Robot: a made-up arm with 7 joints. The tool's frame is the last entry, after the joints.
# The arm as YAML. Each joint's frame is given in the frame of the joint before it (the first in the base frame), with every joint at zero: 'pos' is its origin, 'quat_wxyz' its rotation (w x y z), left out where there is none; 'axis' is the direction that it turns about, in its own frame. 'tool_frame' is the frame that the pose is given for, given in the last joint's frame.
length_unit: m
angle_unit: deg
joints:
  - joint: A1
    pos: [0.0, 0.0, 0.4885]
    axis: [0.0, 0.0, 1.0]
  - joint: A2
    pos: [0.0, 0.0, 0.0]
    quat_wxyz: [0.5, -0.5, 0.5, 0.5]
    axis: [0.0, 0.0, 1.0]
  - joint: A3
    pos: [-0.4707, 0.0, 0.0]
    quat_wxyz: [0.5, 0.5, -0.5, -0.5]
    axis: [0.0, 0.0, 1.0]
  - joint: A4
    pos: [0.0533, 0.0, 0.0]
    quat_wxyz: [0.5, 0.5, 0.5, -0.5]
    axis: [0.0, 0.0, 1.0]
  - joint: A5
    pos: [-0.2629, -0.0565, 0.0]
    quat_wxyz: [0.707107, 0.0, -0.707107, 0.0]
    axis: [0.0, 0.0, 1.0]
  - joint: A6
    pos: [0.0, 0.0, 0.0]
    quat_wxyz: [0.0, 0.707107, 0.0, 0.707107]
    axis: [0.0, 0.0, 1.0]
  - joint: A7
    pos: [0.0, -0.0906, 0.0]
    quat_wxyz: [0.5, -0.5, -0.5, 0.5]
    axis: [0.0, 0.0, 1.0]
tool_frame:
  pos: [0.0, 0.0, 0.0]
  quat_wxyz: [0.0, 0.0, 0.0, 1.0]
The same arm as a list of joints. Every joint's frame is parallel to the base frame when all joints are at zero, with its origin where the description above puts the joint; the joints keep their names.
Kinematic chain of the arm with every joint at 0, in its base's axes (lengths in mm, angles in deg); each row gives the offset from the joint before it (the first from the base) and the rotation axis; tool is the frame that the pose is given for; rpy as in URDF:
A1: xyz 0.0 0.0 488.5 axis +z
A2: xyz 0.0 0.0 0.0 axis +y
A3: xyz 0.0 0.0 470.7 axis +z
A4: xyz 53.3 0.0 0.0 axis -y
A5: xyz -56.5 0.0 262.9 axis +z
A6: xyz 0.0 0.0 0.0 axis -y
A7: xyz 90.6 0.0 0.0 axis -z
tool: xyz 0.0 0.0 0.0 rpy 180.00 0.00 0.00

